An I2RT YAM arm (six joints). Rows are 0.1 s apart.
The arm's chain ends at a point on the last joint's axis. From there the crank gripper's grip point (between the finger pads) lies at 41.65 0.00 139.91 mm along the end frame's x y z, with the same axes.
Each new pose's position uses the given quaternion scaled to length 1; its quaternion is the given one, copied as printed.
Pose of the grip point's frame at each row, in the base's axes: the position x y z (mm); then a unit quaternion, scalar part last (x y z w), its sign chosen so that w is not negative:
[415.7 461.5 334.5 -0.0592 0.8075 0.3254 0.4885]
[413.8 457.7 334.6 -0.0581 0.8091 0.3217 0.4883]
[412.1 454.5 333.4 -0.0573 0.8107 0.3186 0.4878]
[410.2 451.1 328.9 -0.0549 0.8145 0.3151 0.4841]
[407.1 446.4 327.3 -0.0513 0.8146 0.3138 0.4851]
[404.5 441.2 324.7 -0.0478 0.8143 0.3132 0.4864]
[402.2 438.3 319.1 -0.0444 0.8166 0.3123 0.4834]
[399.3 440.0 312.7 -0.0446 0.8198 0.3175 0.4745]
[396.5 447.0 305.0 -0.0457 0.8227 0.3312 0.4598]
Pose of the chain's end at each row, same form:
[332.2 370.6 412.5 -0.0592 0.8075 0.3254 0.4885]
[330.0 367.8 413.3 -0.0581 0.8091 0.3217 0.4883]
[328.1 365.3 412.8 -0.0573 0.8107 0.3186 0.4878]
[326.6 362.9 409.7 -0.0549 0.8145 0.3151 0.4841]
[322.9 358.7 408.1 -0.0513 0.8146 0.3138 0.4851]
[319.6 353.9 405.2 -0.0478 0.8143 0.3132 0.4864]
[317.6 351.4 400.4 -0.0444 0.8166 0.3123 0.4834]
[317.1 351.7 395.0 -0.0446 0.8198 0.3175 0.4745]
[318.8 355.3 387.8 -0.0457 0.8227 0.3312 0.4598]

